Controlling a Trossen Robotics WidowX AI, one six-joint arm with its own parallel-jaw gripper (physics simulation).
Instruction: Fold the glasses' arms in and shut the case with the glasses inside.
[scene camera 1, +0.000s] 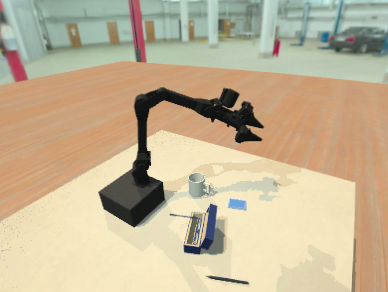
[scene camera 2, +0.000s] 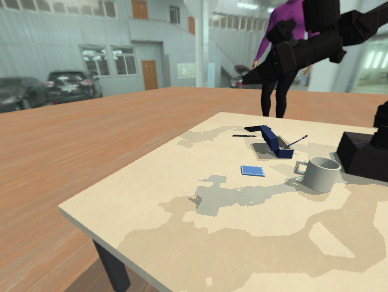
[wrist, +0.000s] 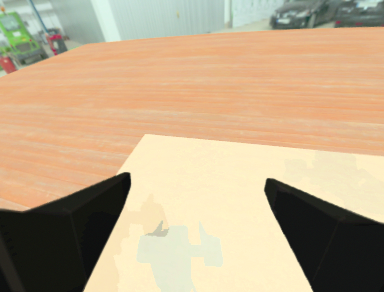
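Seen in the pictures: gripper, fingertip midpoint: (scene camera 1: 262, 133) (scene camera 2: 242, 81) (wrist: 199, 181); arm's base at its link origin: (scene camera 1: 141, 181) (scene camera 2: 385, 147).
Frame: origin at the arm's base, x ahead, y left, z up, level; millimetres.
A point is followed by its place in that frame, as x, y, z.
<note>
The dark blue case (scene camera 1: 192, 248) {350, -134, -74} (scene camera 2: 285, 154) {287, 20, -86} stands open on the table, its lid (scene camera 1: 210, 227) {386, -67, -12} (scene camera 2: 270, 138) {357, 36, -18} tilted up along one long side. The glasses lie in its pale-lined tray, and one thin dark blue glasses arm (scene camera 1: 181, 216) (scene camera 2: 299, 141) sticks out over the side opposite the lid. The other arm cannot be told apart inside the case. My gripper (scene camera 1: 261, 133) {443, 280, 221} (scene camera 2: 245, 80) {443, 280, 221} (wrist: 199, 181) {443, 280, 221} is open and empty, high above the table and well away from the case. The case and glasses do not show in the wrist view.
A grey mug (scene camera 1: 196, 186) {208, 136, -41} (scene camera 2: 320, 176) {196, 210, -49} stands near the arm's base (scene camera 1: 131, 200) {46, -112, -4}. A blue card (scene camera 1: 237, 204) {397, 177, -100} (scene camera 2: 252, 171) {392, 192, -100} lies on the table between mug and lid side. A dark pen (scene camera 1: 227, 280) {500, -166, -98} (scene camera 2: 244, 136) {498, -158, -103} lies beyond the case. The pale table (wrist: 210, 160) {760, 329, -105} ends at a corner.
</note>
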